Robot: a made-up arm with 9 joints. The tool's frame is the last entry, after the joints. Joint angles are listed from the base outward.
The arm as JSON. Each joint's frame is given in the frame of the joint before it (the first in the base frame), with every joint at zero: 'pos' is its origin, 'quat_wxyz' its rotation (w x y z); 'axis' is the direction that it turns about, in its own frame. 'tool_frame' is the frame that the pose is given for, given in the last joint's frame.
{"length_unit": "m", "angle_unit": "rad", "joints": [
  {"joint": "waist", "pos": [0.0, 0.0, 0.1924], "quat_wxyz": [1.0, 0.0, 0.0, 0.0], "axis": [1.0, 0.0, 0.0]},
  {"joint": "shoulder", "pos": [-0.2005, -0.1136, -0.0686], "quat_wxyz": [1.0, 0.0, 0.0, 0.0], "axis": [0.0, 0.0, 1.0]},
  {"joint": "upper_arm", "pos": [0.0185, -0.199, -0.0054], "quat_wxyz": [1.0, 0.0, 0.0, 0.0], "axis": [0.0, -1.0, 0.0]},
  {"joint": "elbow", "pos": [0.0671, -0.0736, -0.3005], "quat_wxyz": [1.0, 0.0, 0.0, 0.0], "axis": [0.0, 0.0, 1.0]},
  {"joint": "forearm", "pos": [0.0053, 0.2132, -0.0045], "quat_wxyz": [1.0, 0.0, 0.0, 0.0], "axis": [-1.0, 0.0, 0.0]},
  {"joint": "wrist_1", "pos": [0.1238, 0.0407, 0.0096], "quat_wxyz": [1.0, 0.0, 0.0, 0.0], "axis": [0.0, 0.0, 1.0]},
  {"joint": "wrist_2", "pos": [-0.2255, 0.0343, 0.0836], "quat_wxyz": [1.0, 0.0, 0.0, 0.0], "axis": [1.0, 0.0, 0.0]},
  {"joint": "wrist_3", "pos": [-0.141, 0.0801, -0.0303], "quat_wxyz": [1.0, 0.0, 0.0, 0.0], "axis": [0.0, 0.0, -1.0]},
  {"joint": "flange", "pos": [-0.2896, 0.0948, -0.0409], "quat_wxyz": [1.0, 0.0, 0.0, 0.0], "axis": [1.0, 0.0, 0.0]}
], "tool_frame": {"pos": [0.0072, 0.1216, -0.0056], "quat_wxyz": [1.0, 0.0, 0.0, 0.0]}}
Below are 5 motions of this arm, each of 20 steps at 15 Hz.
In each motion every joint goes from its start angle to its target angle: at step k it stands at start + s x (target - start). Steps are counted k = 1, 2, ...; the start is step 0. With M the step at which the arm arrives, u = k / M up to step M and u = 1 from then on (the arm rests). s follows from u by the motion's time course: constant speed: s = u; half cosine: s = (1 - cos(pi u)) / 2; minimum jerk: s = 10 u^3 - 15 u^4 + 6 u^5.
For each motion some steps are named. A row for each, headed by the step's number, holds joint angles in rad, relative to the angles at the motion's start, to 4 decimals.
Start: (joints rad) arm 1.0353 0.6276 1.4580 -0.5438 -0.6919 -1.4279 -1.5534 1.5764 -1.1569
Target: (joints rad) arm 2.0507 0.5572 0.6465 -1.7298 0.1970 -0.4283 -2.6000 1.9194 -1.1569
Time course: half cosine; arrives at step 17
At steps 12, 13, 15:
12: 0.8137 -0.0564 -0.6503 -0.9504 0.7123 0.8010 -0.8387 0.2749 0.0000
13: 0.8829 -0.0612 -0.7056 -1.0312 0.7729 0.8692 -0.9100 0.2982 0.0000
15: 0.9811 -0.0680 -0.7841 -1.1460 0.8589 0.9658 -1.0113 0.3314 0.0000

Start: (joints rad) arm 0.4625 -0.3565 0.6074 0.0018 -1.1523 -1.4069 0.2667 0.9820 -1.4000
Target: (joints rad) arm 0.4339 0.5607 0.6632 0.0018 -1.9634 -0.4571 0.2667 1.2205 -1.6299
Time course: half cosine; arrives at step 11
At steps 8, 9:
8: -0.0237 0.7589 0.0462 0.0000 -0.6711 0.7859 0.0000 0.1973 -0.1902
9: -0.0263 0.8444 0.0514 0.0000 -0.7467 0.8744 0.0000 0.2196 -0.2117

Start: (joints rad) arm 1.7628 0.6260 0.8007 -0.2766 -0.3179 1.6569 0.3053 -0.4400 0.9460
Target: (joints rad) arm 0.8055 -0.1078 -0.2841 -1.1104 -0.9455 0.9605 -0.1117 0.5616 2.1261
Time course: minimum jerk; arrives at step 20
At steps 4, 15, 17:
4: -0.0554 -0.0425 -0.0628 -0.0483 -0.0364 -0.0403 -0.0242 0.0580 0.0684
15: -0.8582 -0.6578 -0.9725 -0.7475 -0.5626 -0.6243 -0.3738 0.8979 1.0579
17: -0.9318 -0.7143 -1.0559 -0.8116 -0.6109 -0.6779 -0.4059 0.9749 1.1487

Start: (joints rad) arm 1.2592 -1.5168 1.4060 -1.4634 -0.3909 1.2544 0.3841 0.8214 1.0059
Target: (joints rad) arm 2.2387 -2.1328 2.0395 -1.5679 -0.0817 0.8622 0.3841 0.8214 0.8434
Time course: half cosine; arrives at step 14
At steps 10, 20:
10: 0.7951 -0.5000 0.5142 -0.0848 0.2510 -0.3184 0.0000 0.0000 -0.1319
20: 0.9795 -0.6160 0.6335 -0.1045 0.3092 -0.3922 0.0000 0.0000 -0.1625

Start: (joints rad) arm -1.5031 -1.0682 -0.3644 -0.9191 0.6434 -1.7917 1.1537 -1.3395 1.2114
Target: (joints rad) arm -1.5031 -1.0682 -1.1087 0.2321 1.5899 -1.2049 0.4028 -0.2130 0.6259
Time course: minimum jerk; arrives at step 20
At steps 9, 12, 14, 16, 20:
9: 0.0000 0.0000 -0.3028 0.4684 0.3851 0.2388 -0.3055 0.4583 -0.2382
12: 0.0000 0.0000 -0.5080 0.7858 0.6460 0.4005 -0.5125 0.7689 -0.3996
14: 0.0000 0.0000 -0.6229 0.9635 0.7921 0.4911 -0.6284 0.9428 -0.4900
16: 0.0000 0.0000 -0.7012 1.0845 0.8917 0.5528 -0.7074 1.0613 -0.5516
20: 0.0000 0.0000 -0.7443 1.1512 0.9465 0.5868 -0.7509 1.1265 -0.5855

